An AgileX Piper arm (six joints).
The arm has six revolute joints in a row. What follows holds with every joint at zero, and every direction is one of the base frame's.
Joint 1 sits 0.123 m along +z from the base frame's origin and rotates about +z.
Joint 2 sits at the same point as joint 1 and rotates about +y.
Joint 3 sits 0.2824 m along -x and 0.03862 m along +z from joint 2 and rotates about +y.
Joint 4 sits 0.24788 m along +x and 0.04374 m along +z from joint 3 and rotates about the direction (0.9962, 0, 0.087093).
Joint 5 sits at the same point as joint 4 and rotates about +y.
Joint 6 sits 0.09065 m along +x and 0.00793 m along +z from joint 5 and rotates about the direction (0.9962, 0, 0.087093).
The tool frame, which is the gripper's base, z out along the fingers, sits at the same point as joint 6; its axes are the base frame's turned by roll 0, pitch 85.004 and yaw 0 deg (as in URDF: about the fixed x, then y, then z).
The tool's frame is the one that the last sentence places.
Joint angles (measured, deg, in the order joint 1, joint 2, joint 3, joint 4, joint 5, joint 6), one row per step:
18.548 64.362 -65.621 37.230 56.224 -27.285
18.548 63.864 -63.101 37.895 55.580 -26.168
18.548 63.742 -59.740 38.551 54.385 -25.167
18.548 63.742 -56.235 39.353 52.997 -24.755
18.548 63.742 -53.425 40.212 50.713 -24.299
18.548 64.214 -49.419 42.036 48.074 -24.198
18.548 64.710 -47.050 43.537 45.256 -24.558
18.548 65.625 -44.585 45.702 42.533 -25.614
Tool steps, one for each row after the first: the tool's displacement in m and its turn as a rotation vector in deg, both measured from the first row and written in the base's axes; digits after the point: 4 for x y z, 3 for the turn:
-0.0020 -0.0003 -0.0104 0.656 2.409 -1.003
-0.0023 -0.0004 -0.0264 0.990 5.477 -2.340
-0.0029 -0.0006 -0.0433 1.126 8.295 -3.502
-0.0023 -0.0011 -0.0560 1.768 9.836 -5.286
-0.0020 -0.0011 -0.0760 2.550 12.768 -7.293
0.0000 -0.0013 -0.0876 3.360 13.640 -9.168
0.0024 -0.0010 -0.1010 4.131 14.849 -10.815

